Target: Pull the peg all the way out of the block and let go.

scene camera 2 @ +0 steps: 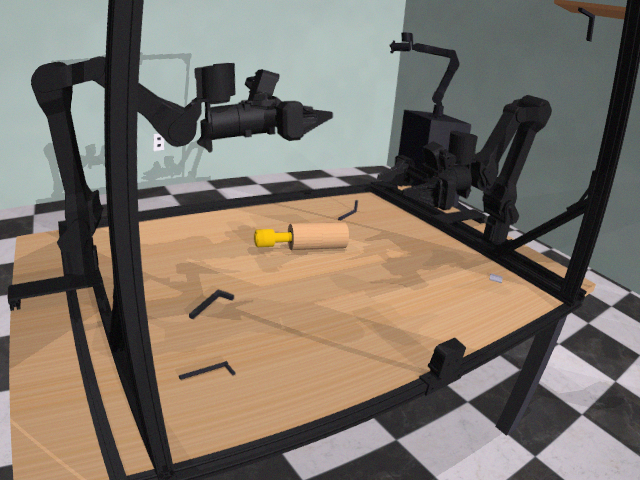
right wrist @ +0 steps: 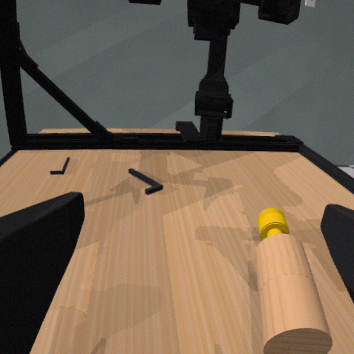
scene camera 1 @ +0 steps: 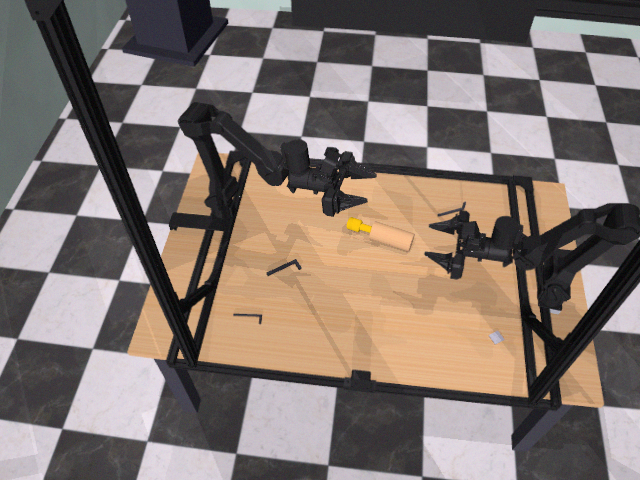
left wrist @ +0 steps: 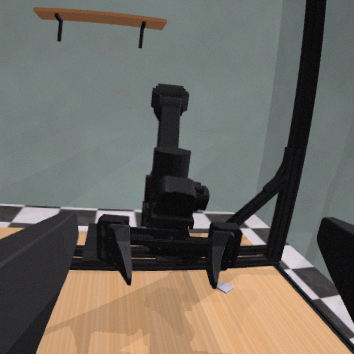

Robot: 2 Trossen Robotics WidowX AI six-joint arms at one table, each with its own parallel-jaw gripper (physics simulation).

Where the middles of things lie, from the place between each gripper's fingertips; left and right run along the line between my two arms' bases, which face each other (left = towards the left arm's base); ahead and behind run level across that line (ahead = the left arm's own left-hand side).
I see my right gripper 90 mm short of the round wooden block [scene camera 2: 305, 236], 100 mm to the right of it and 150 mm above it. From my right hand the other things lie so: yellow peg [right wrist: 271, 220] 100 mm ahead, 180 mm to the left, 150 mm below.
I see my left gripper 10 cm short of the yellow peg, 2 cm to the right of it and 29 cm above it. Round my left hand: round wooden block 9 cm ahead, 6 cm to the right, 29 cm below.
